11 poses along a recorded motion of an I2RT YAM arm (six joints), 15 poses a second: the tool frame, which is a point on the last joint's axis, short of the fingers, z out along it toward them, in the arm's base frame.
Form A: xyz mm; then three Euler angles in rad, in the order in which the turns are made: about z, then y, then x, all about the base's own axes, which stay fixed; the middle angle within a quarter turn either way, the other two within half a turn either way.
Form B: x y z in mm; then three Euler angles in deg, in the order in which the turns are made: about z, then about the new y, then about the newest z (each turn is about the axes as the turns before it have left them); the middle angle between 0 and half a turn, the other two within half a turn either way. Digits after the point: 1 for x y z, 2 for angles.
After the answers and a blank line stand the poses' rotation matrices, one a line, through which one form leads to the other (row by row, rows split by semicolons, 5 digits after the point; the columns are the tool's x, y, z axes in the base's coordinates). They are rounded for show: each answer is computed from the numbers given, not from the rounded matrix.
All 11 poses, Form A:
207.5, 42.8, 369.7, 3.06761, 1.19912, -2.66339
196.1, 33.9, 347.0, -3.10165, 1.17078, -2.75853
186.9, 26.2, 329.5, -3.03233, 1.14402, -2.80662
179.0, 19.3, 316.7, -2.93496, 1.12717, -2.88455
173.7, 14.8, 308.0, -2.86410, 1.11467, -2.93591
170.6, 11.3, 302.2, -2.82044, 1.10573, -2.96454
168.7, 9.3, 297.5, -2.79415, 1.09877, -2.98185
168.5, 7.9, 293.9, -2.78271, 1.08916, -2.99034
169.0, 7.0, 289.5, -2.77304, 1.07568, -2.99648
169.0, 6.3, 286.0, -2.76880, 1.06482, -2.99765
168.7, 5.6, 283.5, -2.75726, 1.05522, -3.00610
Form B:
207.5, 42.8, 369.7, 10.17, 108.81, 24.85
196.1, 33.9, 347.0, 8.98, 111.17, 25.92
186.9, 26.2, 329.5, 8.50, 113.01, 27.19
179.0, 19.3, 316.7, 6.89, 114.53, 28.07
173.7, 14.8, 308.0, 5.72, 115.54, 28.98
170.6, 11.3, 302.2, 5.05, 116.20, 29.72
168.7, 9.3, 297.5, 4.64, 116.67, 30.16
168.5, 7.9, 293.9, 4.50, 117.25, 30.32
169.0, 7.0, 289.5, 4.46, 118.04, 30.55
169.0, 6.3, 286.0, 4.54, 118.66, 30.77
168.7, 5.6, 283.5, 4.38, 119.24, 30.93

-0.36218 -0.02684 0.93172; 0.36197 0.91709 0.16713; -0.85895 0.39778 -0.32244
-0.38912 0.01555 0.92105; 0.38102 0.91304 0.14556; -0.83869 0.40758 -0.36121
-0.41147 0.04514 0.91030; 0.40046 0.90615 0.13608; -0.81873 0.42053 -0.39093
-0.42009 0.08806 0.90320; 0.42315 0.89946 0.10912; -0.80279 0.42803 -0.41512
-0.42362 0.12067 0.89777; 0.44451 0.89124 0.08996; -0.78927 0.43718 -0.43119
-0.42555 0.14157 0.89379; 0.46010 0.88435 0.07899; -0.77924 0.44485 -0.44147
-0.42752 0.15482 0.89065; 0.46936 0.88004 0.07233; -0.77261 0.44896 -0.44890
-0.43372 0.16270 0.88624; 0.47225 0.87870 0.06980; -0.76738 0.44880 -0.45794
-0.44323 0.17117 0.87991; 0.47517 0.87721 0.06871; -0.76010 0.44856 -0.47014
-0.45137 0.17652 0.87470; 0.47731 0.87598 0.06952; -0.75395 0.44888 -0.47965
-0.45707 0.18486 0.87001; 0.48045 0.87449 0.06660; -0.74850 0.44844 -0.48852

